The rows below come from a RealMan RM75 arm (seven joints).
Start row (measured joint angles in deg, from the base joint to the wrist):
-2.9, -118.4, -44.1, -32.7, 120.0, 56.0, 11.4
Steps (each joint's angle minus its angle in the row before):
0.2, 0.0, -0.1, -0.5, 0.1, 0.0, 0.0
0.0, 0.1, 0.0, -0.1, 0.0, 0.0, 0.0
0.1, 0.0, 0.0, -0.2, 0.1, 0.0, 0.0
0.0, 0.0, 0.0, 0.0, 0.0, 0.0, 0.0
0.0, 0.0, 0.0, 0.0, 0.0, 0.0, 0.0
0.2, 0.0, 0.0, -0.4, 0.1, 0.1, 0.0
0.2, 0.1, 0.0, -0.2, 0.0, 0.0, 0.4
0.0, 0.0, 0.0, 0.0, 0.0, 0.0, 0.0
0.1, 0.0, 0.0, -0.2, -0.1, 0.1, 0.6
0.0, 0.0, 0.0, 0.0, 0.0, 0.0, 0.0
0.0, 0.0, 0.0, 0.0, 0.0, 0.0, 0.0
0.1, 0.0, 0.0, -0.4, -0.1, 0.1, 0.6
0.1, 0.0, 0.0, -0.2, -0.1, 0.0, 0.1
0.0, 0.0, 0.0, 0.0, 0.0, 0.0, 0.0
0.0, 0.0, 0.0, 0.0, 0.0, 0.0, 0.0
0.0, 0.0, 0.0, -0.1, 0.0, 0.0, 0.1
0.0, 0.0, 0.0, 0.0, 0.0, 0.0, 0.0
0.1, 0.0, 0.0, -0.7, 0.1, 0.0, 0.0
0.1, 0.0, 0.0, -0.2, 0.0, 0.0, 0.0
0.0, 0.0, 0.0, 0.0, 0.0, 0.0, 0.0
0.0, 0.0, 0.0, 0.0, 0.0, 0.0, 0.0
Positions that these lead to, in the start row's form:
-2.7, -118.4, -44.2, -33.2, 120.1, 56.0, 11.4
-2.7, -118.3, -44.2, -33.3, 120.1, 56.0, 11.4
-2.6, -118.3, -44.2, -33.5, 120.2, 56.0, 11.4
-2.6, -118.3, -44.2, -33.5, 120.2, 56.0, 11.4
-2.6, -118.3, -44.2, -33.5, 120.2, 56.0, 11.4
-2.4, -118.3, -44.2, -33.9, 120.3, 56.1, 11.4
-2.2, -118.2, -44.2, -34.1, 120.3, 56.1, 11.8
-2.2, -118.2, -44.2, -34.1, 120.3, 56.1, 11.8
-2.1, -118.2, -44.2, -34.3, 120.2, 56.2, 12.4
-2.1, -118.2, -44.2, -34.3, 120.2, 56.2, 12.4
-2.1, -118.2, -44.2, -34.3, 120.2, 56.2, 12.4
-2.0, -118.2, -44.2, -34.7, 120.1, 56.3, 13.0
-1.9, -118.2, -44.2, -34.9, 120.0, 56.3, 13.1
-1.9, -118.2, -44.2, -34.9, 120.0, 56.3, 13.1
-1.9, -118.2, -44.2, -34.9, 120.0, 56.3, 13.1
-1.9, -118.2, -44.2, -35.0, 120.0, 56.3, 13.2
-1.9, -118.2, -44.2, -35.0, 120.0, 56.3, 13.2
-1.8, -118.2, -44.2, -35.7, 120.1, 56.3, 13.2
-1.7, -118.2, -44.2, -35.9, 120.1, 56.3, 13.2
-1.7, -118.2, -44.2, -35.9, 120.1, 56.3, 13.2
-1.7, -118.2, -44.2, -35.9, 120.1, 56.3, 13.2

